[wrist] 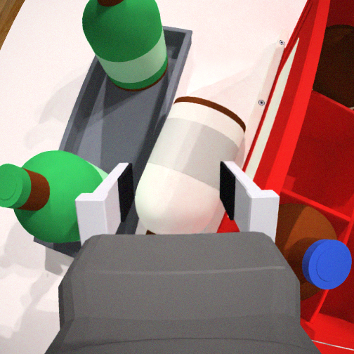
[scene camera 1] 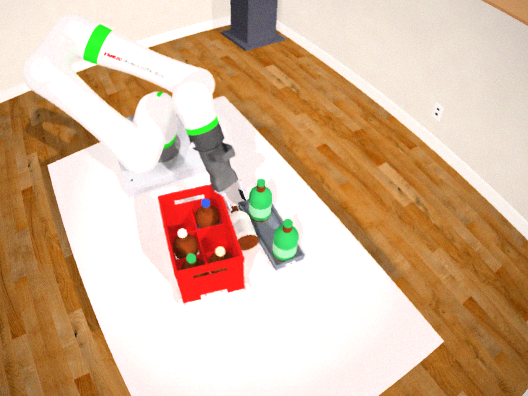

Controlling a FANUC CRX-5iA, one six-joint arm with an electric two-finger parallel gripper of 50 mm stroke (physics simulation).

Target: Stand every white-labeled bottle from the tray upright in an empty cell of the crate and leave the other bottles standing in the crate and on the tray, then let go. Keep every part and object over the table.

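Places are measured from the arm's base along level axes (x left, y down, z back), in centimetres.
Where they show: gripper, fingertip midpoint: (scene camera 1: pixel 237 204).
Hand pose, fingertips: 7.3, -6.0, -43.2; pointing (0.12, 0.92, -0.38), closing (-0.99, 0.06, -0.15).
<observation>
Each offset is from my fingertips to the top centre of the thing, as dx, dy, dz. "spot": to the spot under its first point.
A white bottle with a brown base and grey-white label band @[spot: -0.3, +6.1, -3.8] (scene camera 1: pixel 243 225) (wrist: pixel 192 147) lies on its side between the tray @[spot: +6.5, +12.0, -19.7] (scene camera 1: pixel 290 262) (wrist: pixel 112 127) and the red crate @[-14.9, -4.0, -3.3] (scene camera 1: pixel 212 286) (wrist: pixel 291 130). Its neck end points toward the robot base and is mostly hidden in the wrist view. My gripper (scene camera 1: pixel 236 198) (wrist: pixel 176 180) is open and empty, with its fingers on either side of the bottle's shoulder in the wrist view; their height over it is unclear. Two green bottles @[+9.7, -2.5, +1.9] (scene camera 1: pixel 260 204) @[+7.6, -2.5, -15.0] (scene camera 1: pixel 285 242) (wrist: pixel 127 37) (wrist: pixel 60 195) stand on the tray, one at each end.
Brown bottles with blue @[-8.6, -2.8, +3.7] (scene camera 1: pixel 206 216) (wrist: pixel 305 225), white @[-19.5, -2.8, -2.4] (scene camera 1: pixel 185 245), green @[-21.2, -2.8, -11.0] (scene camera 1: pixel 191 259) and cream @[-13.4, -2.8, -13.0] (scene camera 1: pixel 220 251) caps stand in the crate. The crate wall is close to one finger, a green bottle to the other.
</observation>
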